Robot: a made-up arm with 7 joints. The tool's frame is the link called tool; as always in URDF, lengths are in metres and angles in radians. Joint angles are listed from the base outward.
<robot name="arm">
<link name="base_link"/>
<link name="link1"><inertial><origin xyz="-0.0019 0.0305 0.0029"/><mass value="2.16"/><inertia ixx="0.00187" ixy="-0.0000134" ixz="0" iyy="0.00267" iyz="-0.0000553" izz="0.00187"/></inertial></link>
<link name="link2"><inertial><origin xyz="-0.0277 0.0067 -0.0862"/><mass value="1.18"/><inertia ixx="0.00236" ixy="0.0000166" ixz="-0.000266" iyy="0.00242" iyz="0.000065" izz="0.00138"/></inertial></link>
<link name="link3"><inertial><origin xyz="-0.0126 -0.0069 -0.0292"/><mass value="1.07"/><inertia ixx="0.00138" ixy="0" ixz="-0.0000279" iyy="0.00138" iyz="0" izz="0.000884"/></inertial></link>
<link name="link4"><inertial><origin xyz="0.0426 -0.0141 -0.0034"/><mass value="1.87"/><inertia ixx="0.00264" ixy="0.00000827" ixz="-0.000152" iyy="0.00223" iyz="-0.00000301" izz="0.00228"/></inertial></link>
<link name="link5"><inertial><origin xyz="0.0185 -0.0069 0.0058"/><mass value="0.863"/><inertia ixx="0.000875" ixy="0" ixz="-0.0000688" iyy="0.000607" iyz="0" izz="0.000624"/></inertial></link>
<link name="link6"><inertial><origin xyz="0.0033 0.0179 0.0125"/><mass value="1.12"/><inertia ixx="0.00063" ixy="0" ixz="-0.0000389" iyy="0.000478" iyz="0" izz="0.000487"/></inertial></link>
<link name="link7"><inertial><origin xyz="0.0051 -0.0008 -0.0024"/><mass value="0.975"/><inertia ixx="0.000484" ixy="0" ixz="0.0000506" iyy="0.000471" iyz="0" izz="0.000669"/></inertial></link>
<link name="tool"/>
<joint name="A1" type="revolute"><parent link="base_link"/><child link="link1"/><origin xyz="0 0 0" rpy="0 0 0"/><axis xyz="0.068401 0.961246 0.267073"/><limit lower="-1.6" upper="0.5"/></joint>
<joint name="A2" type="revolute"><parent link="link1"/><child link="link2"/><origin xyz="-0.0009 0.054 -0.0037" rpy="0 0 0"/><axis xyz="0.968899 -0.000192 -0.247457"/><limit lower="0" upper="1.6"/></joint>
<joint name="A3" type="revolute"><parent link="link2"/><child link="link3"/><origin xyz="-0.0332 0.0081 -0.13" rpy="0 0 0"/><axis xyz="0.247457 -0.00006 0.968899"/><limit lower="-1.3" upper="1.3"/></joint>
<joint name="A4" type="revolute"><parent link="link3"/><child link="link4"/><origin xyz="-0.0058 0 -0.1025" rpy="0 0 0"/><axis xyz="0.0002 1 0.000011"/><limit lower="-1.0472" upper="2.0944"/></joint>
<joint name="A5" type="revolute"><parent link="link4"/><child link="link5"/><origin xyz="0.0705 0.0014 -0.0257" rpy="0 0 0"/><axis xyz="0.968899 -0.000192 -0.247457"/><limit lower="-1.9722" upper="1.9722"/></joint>
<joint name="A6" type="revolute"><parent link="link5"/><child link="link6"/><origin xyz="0.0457 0 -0.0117" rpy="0 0 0"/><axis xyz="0.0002 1 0.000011"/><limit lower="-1.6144" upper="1.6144"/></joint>
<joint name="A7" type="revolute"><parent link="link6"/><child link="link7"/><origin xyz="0.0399 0 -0.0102" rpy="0 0 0"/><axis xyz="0.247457 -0.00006 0.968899"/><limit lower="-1.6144" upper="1.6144"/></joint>
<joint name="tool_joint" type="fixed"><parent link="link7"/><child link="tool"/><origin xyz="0 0 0" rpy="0 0.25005 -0.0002"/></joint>
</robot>
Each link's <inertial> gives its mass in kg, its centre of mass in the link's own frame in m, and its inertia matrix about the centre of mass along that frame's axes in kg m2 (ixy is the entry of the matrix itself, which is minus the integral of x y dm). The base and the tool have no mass. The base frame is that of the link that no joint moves.
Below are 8 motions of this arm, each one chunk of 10 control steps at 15 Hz.
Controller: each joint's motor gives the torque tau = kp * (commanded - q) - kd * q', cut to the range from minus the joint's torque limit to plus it. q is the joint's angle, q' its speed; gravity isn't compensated. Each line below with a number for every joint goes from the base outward.
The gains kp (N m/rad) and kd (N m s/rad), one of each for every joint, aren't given. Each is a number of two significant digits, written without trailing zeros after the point. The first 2 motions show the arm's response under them.
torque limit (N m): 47 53 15 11 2.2 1.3 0.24
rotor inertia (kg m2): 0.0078 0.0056 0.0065 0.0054 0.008 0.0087 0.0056
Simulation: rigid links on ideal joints. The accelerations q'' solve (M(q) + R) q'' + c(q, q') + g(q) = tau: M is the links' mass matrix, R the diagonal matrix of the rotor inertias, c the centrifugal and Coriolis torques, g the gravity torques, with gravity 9.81 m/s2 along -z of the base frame. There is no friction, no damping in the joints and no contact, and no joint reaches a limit. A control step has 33 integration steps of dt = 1/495 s. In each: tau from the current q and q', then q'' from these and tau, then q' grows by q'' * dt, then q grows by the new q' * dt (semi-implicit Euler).
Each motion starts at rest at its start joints. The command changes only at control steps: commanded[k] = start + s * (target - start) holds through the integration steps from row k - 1 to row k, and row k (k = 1, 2, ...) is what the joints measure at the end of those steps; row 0 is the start. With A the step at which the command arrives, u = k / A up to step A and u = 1 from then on. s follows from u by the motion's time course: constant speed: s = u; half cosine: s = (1 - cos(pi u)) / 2; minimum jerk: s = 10 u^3 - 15 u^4 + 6 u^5; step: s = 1 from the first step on.
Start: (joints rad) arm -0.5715 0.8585 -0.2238 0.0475 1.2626 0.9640 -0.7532
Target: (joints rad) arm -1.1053 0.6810 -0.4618 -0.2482 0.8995 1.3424 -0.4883
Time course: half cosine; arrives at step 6
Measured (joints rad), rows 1 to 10:
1: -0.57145 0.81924 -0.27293 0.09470 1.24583 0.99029 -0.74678
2: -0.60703 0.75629 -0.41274 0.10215 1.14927 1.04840 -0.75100
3: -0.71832 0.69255 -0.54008 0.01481 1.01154 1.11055 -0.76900
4: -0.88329 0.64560 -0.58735 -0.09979 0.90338 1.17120 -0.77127
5: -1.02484 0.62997 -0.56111 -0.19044 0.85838 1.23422 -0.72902
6: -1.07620 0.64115 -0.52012 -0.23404 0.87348 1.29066 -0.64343
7: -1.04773 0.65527 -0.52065 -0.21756 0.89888 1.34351 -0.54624
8: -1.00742 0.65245 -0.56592 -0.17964 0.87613 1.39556 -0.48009
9: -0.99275 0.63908 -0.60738 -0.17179 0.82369 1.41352 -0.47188
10: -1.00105 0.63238 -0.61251 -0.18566 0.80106 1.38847 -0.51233
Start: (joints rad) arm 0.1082 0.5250 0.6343 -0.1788 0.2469 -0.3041 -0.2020
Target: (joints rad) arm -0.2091 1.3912 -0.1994 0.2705 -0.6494 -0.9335 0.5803
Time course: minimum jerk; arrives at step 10
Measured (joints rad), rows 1 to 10:
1: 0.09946 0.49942 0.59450 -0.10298 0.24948 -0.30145 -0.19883
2: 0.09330 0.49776 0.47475 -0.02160 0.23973 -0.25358 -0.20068
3: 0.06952 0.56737 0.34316 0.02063 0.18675 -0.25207 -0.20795
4: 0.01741 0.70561 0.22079 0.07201 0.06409 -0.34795 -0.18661
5: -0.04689 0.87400 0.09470 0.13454 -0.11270 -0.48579 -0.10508
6: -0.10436 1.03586 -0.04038 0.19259 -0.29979 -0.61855 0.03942
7: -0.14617 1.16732 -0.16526 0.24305 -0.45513 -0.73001 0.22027
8: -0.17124 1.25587 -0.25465 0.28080 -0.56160 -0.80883 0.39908
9: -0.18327 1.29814 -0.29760 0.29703 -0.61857 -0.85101 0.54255
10: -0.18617 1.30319 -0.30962 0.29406 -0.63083 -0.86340 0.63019
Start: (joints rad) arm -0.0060 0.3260 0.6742 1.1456 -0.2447 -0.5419 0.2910
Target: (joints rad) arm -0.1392 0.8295 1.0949 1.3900 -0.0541 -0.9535 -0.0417
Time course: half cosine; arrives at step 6
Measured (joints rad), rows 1 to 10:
1: -0.02578 0.32244 0.68531 1.20605 -0.23566 -0.51124 0.28366
2: -0.05584 0.34635 0.72926 1.28948 -0.18748 -0.46682 0.24884
3: -0.08613 0.44547 0.83550 1.36709 -0.11467 -0.48926 0.17295
4: -0.11201 0.59942 0.96300 1.40658 -0.06947 -0.59629 0.07579
5: -0.13692 0.74054 1.05648 1.40544 -0.05790 -0.75329 -0.00959
6: -0.15490 0.80769 1.08694 1.38788 -0.05396 -0.89405 -0.06204
7: -0.15843 0.79355 1.07816 1.40454 -0.03993 -0.95297 -0.08338
8: -0.15162 0.74150 1.06811 1.45905 -0.02128 -0.91286 -0.09034
9: -0.14170 0.70176 1.06569 1.49824 -0.01311 -0.82633 -0.09556
10: -0.13717 0.69839 1.06891 1.49993 -0.01877 -0.76898 -0.09996

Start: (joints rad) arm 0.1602 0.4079 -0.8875 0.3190 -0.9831 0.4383 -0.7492
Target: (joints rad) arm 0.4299 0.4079 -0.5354 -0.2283 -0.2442 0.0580 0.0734
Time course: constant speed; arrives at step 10
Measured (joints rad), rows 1 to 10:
1: 0.16407 0.39023 -0.84558 0.33893 -0.94529 0.43837 -0.72321
2: 0.18109 0.38750 -0.80179 0.27759 -0.86781 0.42206 -0.64005
3: 0.20616 0.38740 -0.76637 0.21259 -0.78159 0.37398 -0.53061
4: 0.23534 0.38718 -0.73481 0.16787 -0.70786 0.33198 -0.41671
5: 0.26613 0.38874 -0.70347 0.12083 -0.64242 0.31248 -0.31027
6: 0.29376 0.38918 -0.67047 0.06960 -0.57425 0.29722 -0.21860
7: 0.31783 0.38820 -0.63542 0.01592 -0.50155 0.27195 -0.14156
8: 0.34129 0.38741 -0.59936 -0.03832 -0.42782 0.23744 -0.07427
9: 0.36653 0.38748 -0.56397 -0.09100 -0.35516 0.20168 -0.01071
10: 0.39348 0.38773 -0.53027 -0.14231 -0.28317 0.17027 0.05379

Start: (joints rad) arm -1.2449 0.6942 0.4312 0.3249 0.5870 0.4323 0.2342
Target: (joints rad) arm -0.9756 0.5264 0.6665 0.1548 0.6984 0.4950 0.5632
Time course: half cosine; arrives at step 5
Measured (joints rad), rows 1 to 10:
1: -1.17754 0.65849 0.45286 0.31616 0.59601 0.42656 0.24389
2: -1.06133 0.58354 0.49467 0.34852 0.61239 0.46298 0.26974
3: -0.95034 0.50206 0.55623 0.35023 0.62394 0.56532 0.30421
4: -0.87387 0.44980 0.62695 0.31936 0.63377 0.65918 0.35337
5: -0.85046 0.44314 0.68079 0.29759 0.64386 0.69977 0.41916
6: -0.86897 0.46158 0.69822 0.27604 0.65264 0.68856 0.48678
7: -0.89618 0.47496 0.68542 0.24452 0.66385 0.63626 0.53934
8: -0.90776 0.47465 0.66474 0.22989 0.67704 0.57418 0.56998
9: -0.90167 0.46657 0.65492 0.24048 0.68179 0.54720 0.57737
10: -0.88951 0.45971 0.65872 0.25830 0.67478 0.56817 0.56434

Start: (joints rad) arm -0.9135 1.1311 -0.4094 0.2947 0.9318 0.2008 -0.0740
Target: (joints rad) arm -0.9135 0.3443 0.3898 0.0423 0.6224 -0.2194 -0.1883
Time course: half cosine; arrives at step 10
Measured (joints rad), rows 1 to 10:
1: -0.87936 1.08521 -0.42321 0.32255 0.93537 0.20460 -0.06986
2: -0.82873 0.99298 -0.46516 0.35232 0.93901 0.17642 -0.08798
3: -0.79675 0.88230 -0.43988 0.33465 0.93540 0.08945 -0.14654
4: -0.80093 0.77065 -0.32752 0.29005 0.91073 -0.01334 -0.22086
5: -0.82805 0.66347 -0.15634 0.23928 0.85793 -0.07590 -0.27619
6: -0.85002 0.56256 0.02414 0.19025 0.78537 -0.09686 -0.29246
7: -0.84972 0.46693 0.17516 0.15820 0.71553 -0.11278 -0.27410
8: -0.83291 0.38036 0.28022 0.15079 0.66775 -0.13715 -0.24419
9: -0.81698 0.31667 0.33848 0.15501 0.64541 -0.15662 -0.22605
10: -0.81321 0.29147 0.35440 0.15675 0.64170 -0.16387 -0.22785

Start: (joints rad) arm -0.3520 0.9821 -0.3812 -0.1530 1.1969 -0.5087 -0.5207
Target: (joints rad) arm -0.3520 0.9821 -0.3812 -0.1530 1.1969 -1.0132 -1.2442
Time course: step
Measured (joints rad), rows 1 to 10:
1: -0.34575 0.94331 -0.41149 -0.08789 1.22501 -0.71985 -0.60516
2: -0.31721 0.90792 -0.50091 -0.06581 1.29977 -0.99376 -0.84189
3: -0.29093 0.89697 -0.54656 -0.08307 1.33988 -1.10455 -1.10592
4: -0.29758 0.90521 -0.52456 -0.08073 1.32706 -1.07905 -1.29107
5: -0.32164 0.91864 -0.47500 -0.07945 1.30581 -1.00922 -1.37080
6: -0.33481 0.92682 -0.44764 -0.08703 1.28820 -0.96310 -1.36680
7: -0.32986 0.92511 -0.45682 -0.08873 1.27949 -0.96287 -1.31470
8: -0.31817 0.91740 -0.48247 -0.08385 1.28787 -0.98904 -1.24847
9: -0.31145 0.91213 -0.49807 -0.08171 1.30246 -1.01089 -1.19382
10: -0.31324 0.91286 -0.49454 -0.08270 1.30670 -1.01464 -1.16420

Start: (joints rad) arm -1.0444 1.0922 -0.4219 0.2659 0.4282 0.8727 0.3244
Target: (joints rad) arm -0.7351 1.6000 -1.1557 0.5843 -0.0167 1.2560 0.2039
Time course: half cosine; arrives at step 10
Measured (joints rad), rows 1 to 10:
1: -1.00273 1.07466 -0.47519 0.29223 0.42672 0.87661 0.33081
2: -0.93619 1.06050 -0.63361 0.34014 0.37872 0.88855 0.32240
3: -0.87371 1.08065 -0.78182 0.36162 0.29657 0.89218 0.27497
4: -0.83376 1.14704 -0.87998 0.38769 0.22314 0.90258 0.20324
5: -0.80965 1.24216 -0.94403 0.43694 0.16467 0.95392 0.14061
6: -0.78292 1.33972 -1.01248 0.48865 0.10665 1.04330 0.11061
7: -0.74665 1.41683 -1.10241 0.52743 0.04340 1.13031 0.11117
8: -0.71097 1.46532 -1.19212 0.54744 -0.01738 1.18288 0.12372
9: -0.68997 1.49117 -1.24750 0.55208 -0.05986 1.19752 0.13239
10: -0.68807 1.50041 -1.25639 0.55101 -0.07320 1.19142 0.13324

